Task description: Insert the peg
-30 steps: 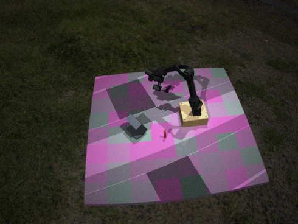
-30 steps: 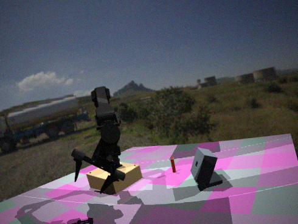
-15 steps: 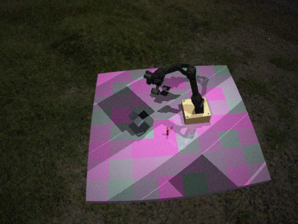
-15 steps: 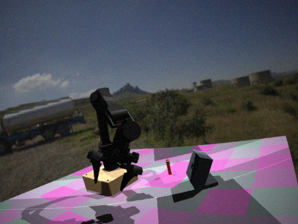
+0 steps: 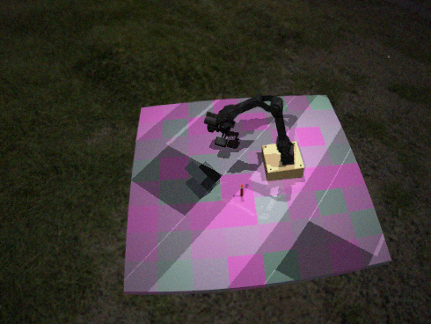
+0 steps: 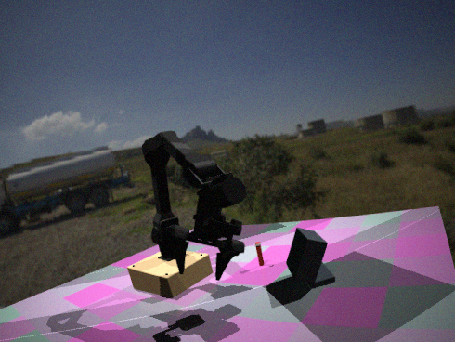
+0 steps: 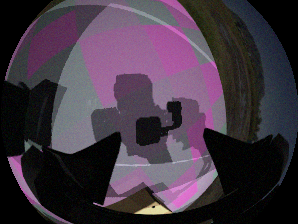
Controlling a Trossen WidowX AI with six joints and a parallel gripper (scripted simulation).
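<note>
The peg lies 330 mm to the left of my gripper tip, 90 mm behind it and 60 mm below it. The rest, counted from my gripper tip: dark foot (280 mm to the left, 140 mm ahead, 110 mm below); sloped grey panel (270 mm to the left, 120 mm ahead, 40 mm below).
</note>
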